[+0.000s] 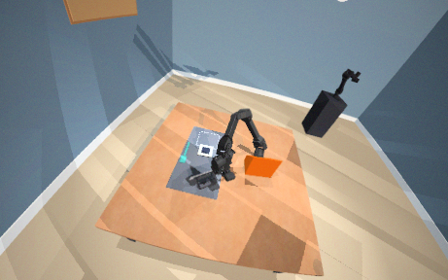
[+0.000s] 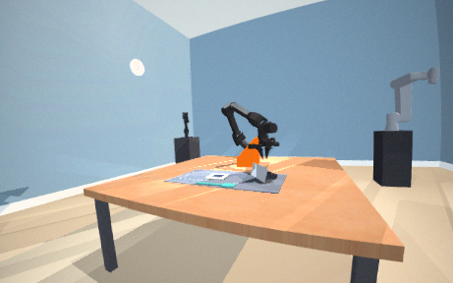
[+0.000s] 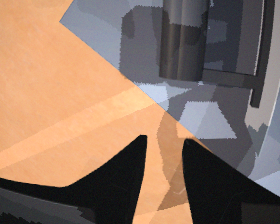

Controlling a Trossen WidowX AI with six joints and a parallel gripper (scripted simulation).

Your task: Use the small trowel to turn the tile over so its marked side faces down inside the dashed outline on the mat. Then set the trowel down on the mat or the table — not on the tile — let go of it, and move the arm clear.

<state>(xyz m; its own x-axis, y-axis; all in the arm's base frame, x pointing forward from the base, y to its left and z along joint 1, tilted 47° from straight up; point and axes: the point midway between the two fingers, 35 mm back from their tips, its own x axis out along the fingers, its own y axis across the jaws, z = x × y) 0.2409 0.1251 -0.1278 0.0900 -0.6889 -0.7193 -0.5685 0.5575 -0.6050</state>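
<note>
Now: the grey mat 16 cm ahead of my gripper tip, 19 cm to the right of it and 11 cm below it. From my gripper tip the other things lie so: flat teal tile 30 cm ahead, 17 cm to the right, 8 cm below.
</note>
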